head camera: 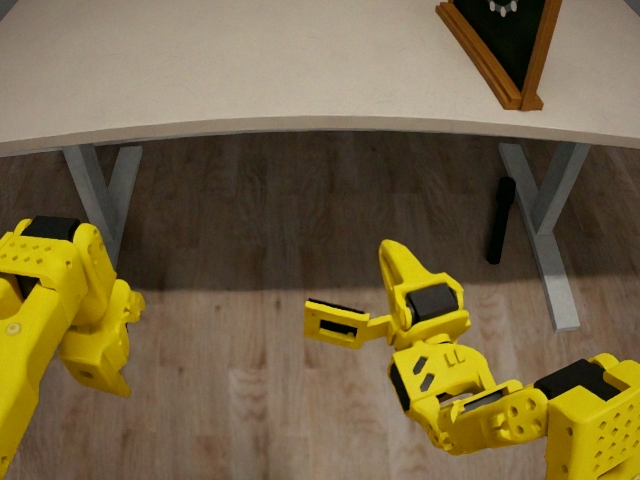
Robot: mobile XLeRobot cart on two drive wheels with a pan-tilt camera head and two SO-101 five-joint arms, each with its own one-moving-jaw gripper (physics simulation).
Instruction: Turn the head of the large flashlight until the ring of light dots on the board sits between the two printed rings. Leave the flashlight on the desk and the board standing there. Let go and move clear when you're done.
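Places are measured from the left arm's base along level axes (x ahead, y left, z up), in centimetres.
Pixels of known places: left hand, its tool point: [126, 389]; right hand, its tool point: [385, 248].
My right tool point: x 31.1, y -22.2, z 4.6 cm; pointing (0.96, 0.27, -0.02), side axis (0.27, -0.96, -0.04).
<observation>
Ahead of a thing's pixels: the offset from my right tool point to its top centre. "spot": to the spot under its first point. Level surfaces: height alone.
A long black flashlight @(spot: dx +66.2, dy -49.4, dz -77.8 cm) [500, 222] with a wider head lies on the floor under the desk, beside the desk leg at the right. The wood-framed black board @(spot: dx +43.1, dy -24.0, dz -6.0 cm) [496, 46] stands on the desk at the upper right, its top cut off. Part of a ring of pale dots @(dx +43.3, dy -23.9, dz +1.6 cm) [503, 8] shows on it; the printed rings cannot be made out. My right gripper [385, 244] is shut and empty, in front of the desk, apart from the flashlight and board. My left gripper [124, 391] points down at the left, open and empty, far from both; its jaws are partly hidden.
The pale desk @(dz -10.1 cm) [232, 67] spans the top of the picture, its front edge beyond both grippers. Grey desk legs @(spot: dx +62.6, dy +58.0, dz -59.5 cm) [95, 191] [555, 289] stand at the left and right. Wood-plank floor @(dz -82.1 cm) [248, 413] shows below and between my arms.
</observation>
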